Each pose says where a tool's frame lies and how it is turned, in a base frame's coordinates. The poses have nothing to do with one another.
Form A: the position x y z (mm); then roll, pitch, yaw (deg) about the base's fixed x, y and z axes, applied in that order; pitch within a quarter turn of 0, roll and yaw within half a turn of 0.
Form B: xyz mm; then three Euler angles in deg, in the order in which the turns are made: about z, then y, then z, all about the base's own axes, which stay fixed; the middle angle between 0 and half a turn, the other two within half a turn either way. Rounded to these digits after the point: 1 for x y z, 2 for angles.
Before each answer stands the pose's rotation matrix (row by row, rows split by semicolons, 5 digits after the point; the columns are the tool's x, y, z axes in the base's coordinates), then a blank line. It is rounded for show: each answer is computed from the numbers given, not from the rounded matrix.
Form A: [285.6, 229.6, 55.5, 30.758, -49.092, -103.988]
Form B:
-0.15829 0.92728 -0.33926; -0.63543 0.16733 0.75381; 0.75576 0.33490 0.56273

[285.6, 229.6, 55.5, 156.10, 55.76, 114.23]
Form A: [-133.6, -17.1, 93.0, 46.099, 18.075, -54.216]
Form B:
0.55588 0.69324 -0.45872; -0.77119 0.22411 -0.59585; -0.31026 0.68498 0.65920

[-133.6, -17.1, 93.0, 65.63, 48.76, -127.59]
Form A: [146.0, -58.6, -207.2, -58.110, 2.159, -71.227]
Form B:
0.32159 0.48989 0.81030; -0.94613 0.20030 0.25440; -0.03767 -0.84846 0.52792

[146.0, -58.6, -207.2, -87.46, 58.14, 17.43]
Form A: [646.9, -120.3, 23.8, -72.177, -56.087, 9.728]
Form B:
0.54991 0.72698 -0.41122; 0.09427 0.43517 0.89540; 0.82989 -0.53116 0.17077

[646.9, -120.3, 23.8, -147.38, 80.17, 114.67]
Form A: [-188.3, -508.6, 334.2, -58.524, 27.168, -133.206]
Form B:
-0.60909 0.64719 0.45842; -0.64848 -0.07363 -0.75766; -0.45660 -0.75876 0.46453

[-188.3, -508.6, 334.2, -58.96, 62.32, -58.82]
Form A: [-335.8, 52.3, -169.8, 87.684, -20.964, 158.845]
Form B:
-0.87087 0.31881 0.37408; 0.33700 -0.16670 0.92663; 0.35778 0.93304 0.03774

[-335.8, 52.3, -169.8, 110.98, 87.84, 68.02]
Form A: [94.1, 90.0, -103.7, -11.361, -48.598, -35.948]
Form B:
0.53539 0.69517 -0.47969; -0.38824 0.70694 0.59118; 0.75009 -0.13028 0.64838

[94.1, 90.0, -103.7, -170.15, 49.58, 129.06]
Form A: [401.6, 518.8, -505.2, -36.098, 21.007, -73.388]
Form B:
0.26689 0.71390 0.64739; -0.89457 0.43339 -0.10913; -0.35848 -0.55001 0.75431

[401.6, 518.8, -505.2, -56.90, 41.04, -9.57]
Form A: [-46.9, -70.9, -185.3, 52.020, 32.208, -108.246]
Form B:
-0.26492 0.45291 -0.85129; -0.80358 -0.59167 -0.06471; -0.53299 0.66693 0.52069

[-46.9, -70.9, -185.3, 51.37, 58.62, -175.65]
